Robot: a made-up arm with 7 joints. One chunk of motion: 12 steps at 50 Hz.
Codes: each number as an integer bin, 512 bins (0 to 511) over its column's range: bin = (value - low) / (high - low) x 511, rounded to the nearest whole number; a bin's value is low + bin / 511 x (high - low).
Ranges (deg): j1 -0.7..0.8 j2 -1.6..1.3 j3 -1.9..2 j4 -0.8..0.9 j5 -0.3..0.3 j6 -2..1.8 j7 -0.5..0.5
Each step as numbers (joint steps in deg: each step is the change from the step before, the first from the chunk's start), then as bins.
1 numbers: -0.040 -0.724 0.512 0.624 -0.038 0.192 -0.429
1 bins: 225 154 316 428 223 295 36
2 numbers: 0.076 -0.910 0.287 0.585 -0.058 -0.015 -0.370
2 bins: 264 122 287 416 206 267 66
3 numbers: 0.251 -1.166 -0.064 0.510 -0.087 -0.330 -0.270
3 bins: 324 76 241 394 181 225 118
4 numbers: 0.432 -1.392 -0.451 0.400 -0.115 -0.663 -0.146
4 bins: 386 37 190 361 158 180 181
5 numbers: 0.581 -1.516 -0.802 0.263 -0.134 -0.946 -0.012
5 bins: 436 15 144 320 141 142 249
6 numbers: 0.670 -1.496 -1.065 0.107 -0.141 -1.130 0.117
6 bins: 467 18 109 273 135 117 315
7 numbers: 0.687 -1.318 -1.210 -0.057 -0.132 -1.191 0.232
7 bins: 473 50 90 223 143 109 374
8 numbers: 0.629 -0.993 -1.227 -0.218 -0.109 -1.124 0.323
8 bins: 453 107 88 175 163 118 421
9 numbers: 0.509 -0.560 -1.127 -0.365 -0.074 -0.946 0.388
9 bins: 412 183 101 131 192 142 454
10 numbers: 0.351 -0.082 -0.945 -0.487 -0.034 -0.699 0.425
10 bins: 358 267 125 94 227 175 473
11 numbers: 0.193 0.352 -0.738 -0.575 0.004 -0.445 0.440
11 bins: 304 344 152 68 259 209 480
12 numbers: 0.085 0.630 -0.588 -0.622 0.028 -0.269 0.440
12 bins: 267 393 172 54 279 233 480
